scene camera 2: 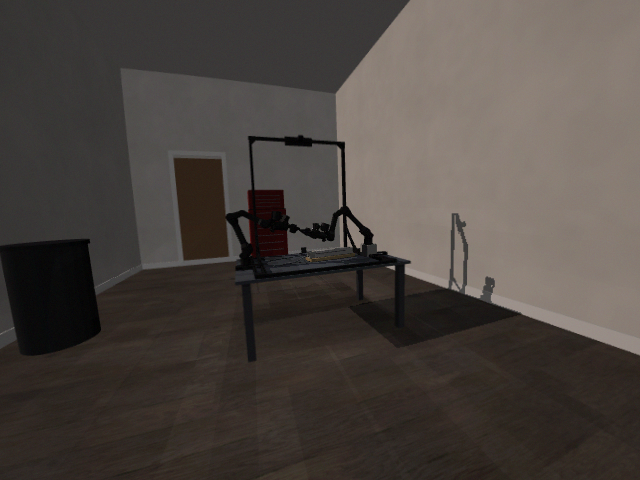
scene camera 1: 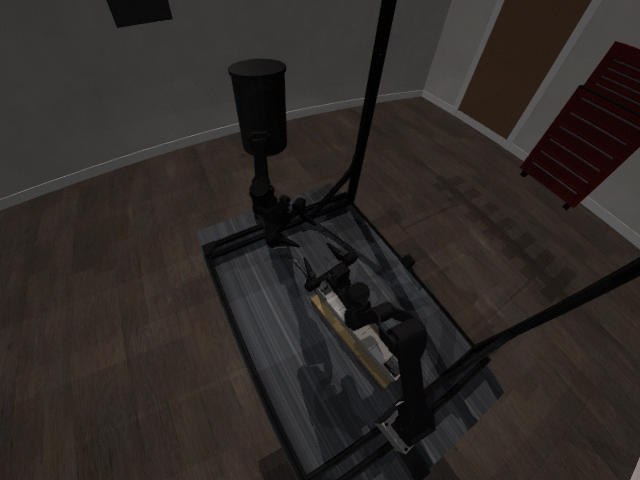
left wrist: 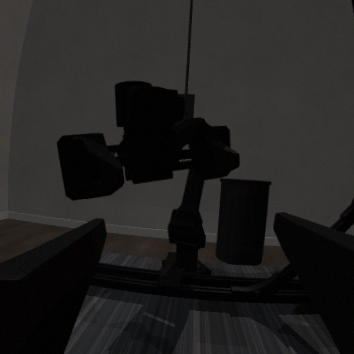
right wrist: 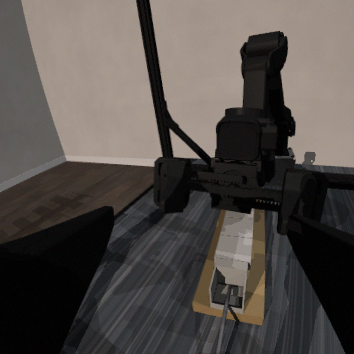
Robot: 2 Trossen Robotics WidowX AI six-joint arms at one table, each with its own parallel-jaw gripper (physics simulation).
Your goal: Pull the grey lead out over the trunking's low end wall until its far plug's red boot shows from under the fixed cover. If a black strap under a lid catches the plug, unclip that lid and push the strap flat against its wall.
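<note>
The white trunking lies on a wooden board. In the right wrist view the grey lead comes out over its low end wall onto the table. A small dark red patch shows at the trunking's other end in scene camera 1; I cannot tell what it is. No black strap can be made out. My left gripper is open and empty, above the trunking's lead end. My right gripper is open and empty, facing the left one, beyond that end.
The left arm hangs over the trunking and hides part of it. The two grippers are close together. A black frame with posts stands on the table. A dark bin and a red tool chest stand on the floor.
</note>
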